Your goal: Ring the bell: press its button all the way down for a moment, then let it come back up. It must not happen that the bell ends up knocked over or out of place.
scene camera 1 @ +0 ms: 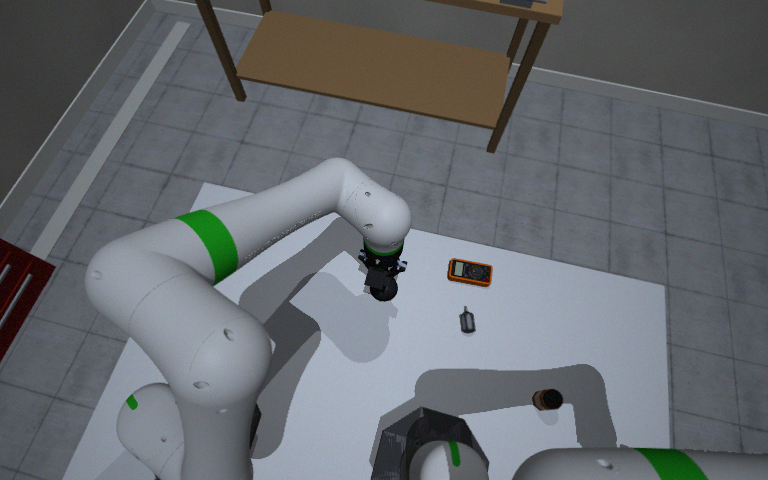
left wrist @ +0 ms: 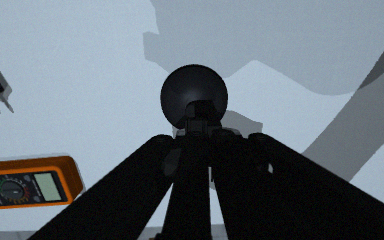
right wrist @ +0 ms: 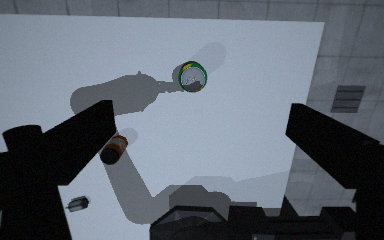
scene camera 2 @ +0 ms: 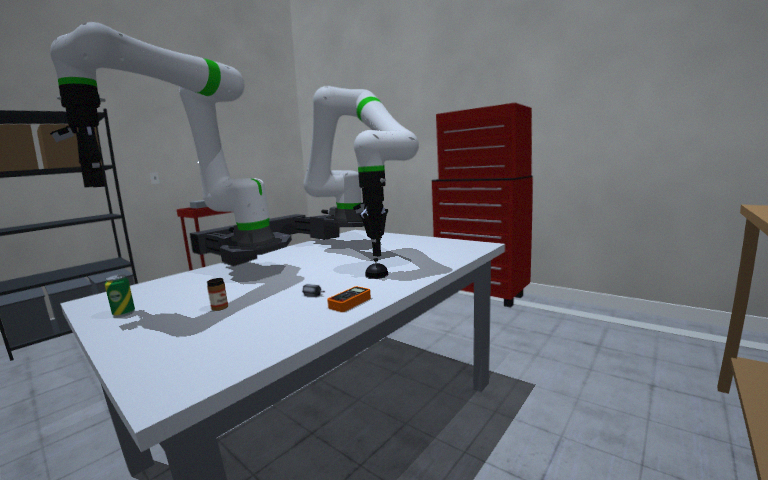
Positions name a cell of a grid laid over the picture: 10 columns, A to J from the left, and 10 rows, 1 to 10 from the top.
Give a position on a green can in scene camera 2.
B7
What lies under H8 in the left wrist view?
The left gripper.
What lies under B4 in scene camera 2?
The right gripper.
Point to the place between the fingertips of the left gripper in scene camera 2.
E6
